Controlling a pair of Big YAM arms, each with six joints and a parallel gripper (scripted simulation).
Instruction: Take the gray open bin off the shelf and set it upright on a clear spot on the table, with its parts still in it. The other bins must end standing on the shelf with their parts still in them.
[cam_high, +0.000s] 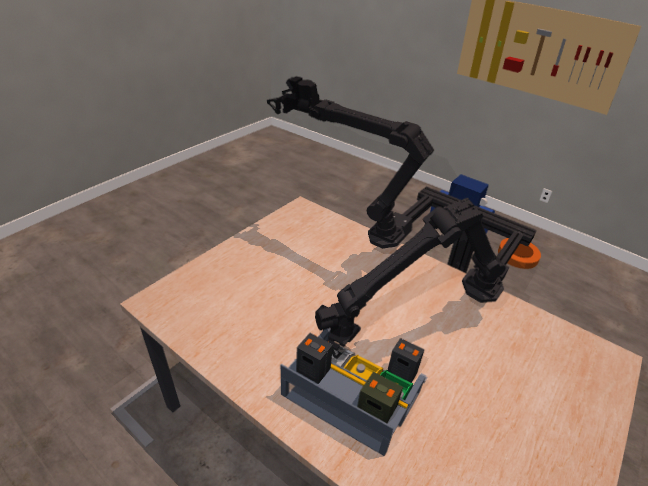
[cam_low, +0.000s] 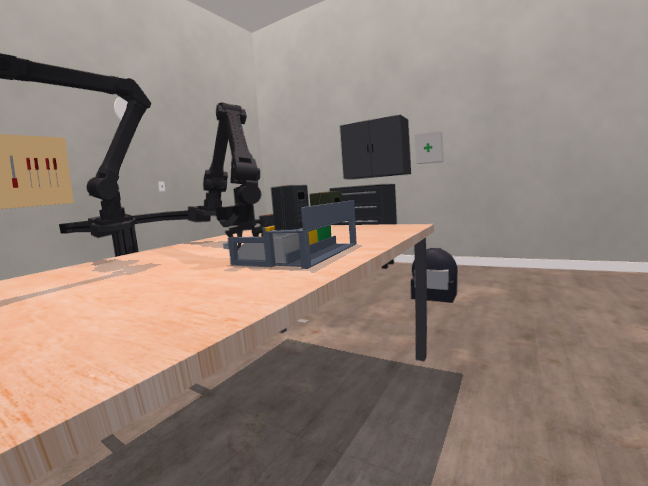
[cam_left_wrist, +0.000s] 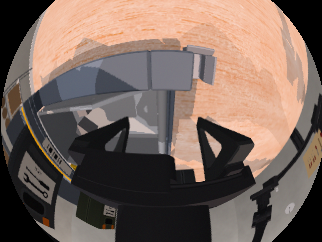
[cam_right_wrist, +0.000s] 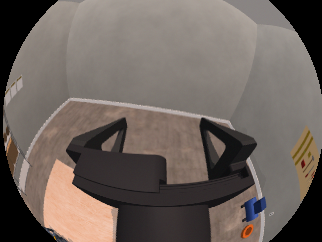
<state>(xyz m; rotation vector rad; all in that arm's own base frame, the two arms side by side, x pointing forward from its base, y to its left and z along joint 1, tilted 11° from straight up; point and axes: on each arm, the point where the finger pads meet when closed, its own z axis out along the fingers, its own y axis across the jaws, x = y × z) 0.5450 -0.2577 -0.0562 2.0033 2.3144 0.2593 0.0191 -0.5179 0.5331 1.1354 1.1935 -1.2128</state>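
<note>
My left gripper is now 8 cm short of the gray open bin, 1 cm to the right of it and 1 cm below it. Also, from my left hand: yellow bin 6 cm ahead, 12 cm to the left, 1 cm above; then gray shelf 9 cm ahead, 13 cm to the left, 3 cm above; then green bin 5 cm ahead, 23 cm to the left, 1 cm above.
</note>
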